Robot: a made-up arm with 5 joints.
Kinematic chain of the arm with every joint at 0, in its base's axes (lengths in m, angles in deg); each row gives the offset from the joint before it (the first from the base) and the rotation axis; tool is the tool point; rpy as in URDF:
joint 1: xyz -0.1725 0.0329 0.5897 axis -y
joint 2: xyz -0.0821 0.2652 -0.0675 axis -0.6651 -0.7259 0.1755
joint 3: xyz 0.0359 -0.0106 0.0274 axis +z
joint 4: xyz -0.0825 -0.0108 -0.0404 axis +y
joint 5: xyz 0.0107 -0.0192 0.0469 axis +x
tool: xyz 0.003 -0.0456 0.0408 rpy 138 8.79 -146.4
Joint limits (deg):
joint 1: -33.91..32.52
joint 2: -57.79..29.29
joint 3: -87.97..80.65
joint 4: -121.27..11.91
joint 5: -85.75..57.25
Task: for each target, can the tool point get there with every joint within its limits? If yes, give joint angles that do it. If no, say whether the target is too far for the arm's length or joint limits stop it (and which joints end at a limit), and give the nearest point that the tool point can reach.
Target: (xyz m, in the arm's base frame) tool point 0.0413 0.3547 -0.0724
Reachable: no: too far | nearest point -0.1405 0.1891 0.3227 | short by 0.465 m
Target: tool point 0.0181 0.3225 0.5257
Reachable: no: joint limits stop it (at a limit: joint 1, joint 3, joint 4) | nearest point -0.0899 0.2080 0.4920 | short by 0.161 m
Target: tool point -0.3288 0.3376 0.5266
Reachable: yes | joints 25.74 -8.33 -56.24 -33.76 3.75
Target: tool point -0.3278 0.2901 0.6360
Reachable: yes | joints -25.39 -9.99 -52.40 -8.91 43.80
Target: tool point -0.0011 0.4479 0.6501
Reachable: no: joint limits stop it (at a limit: joint 1, joint 2, joint 3) | nearest point -0.1462 0.3967 0.6161 | short by 0.158 m
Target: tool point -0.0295 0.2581 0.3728
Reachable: no: joint limits stop it (at a limit: joint 1, joint 2, joint 3, joint 4, joint 5) | nearest point -0.0952 0.2303 0.4262 | short by 0.089 m
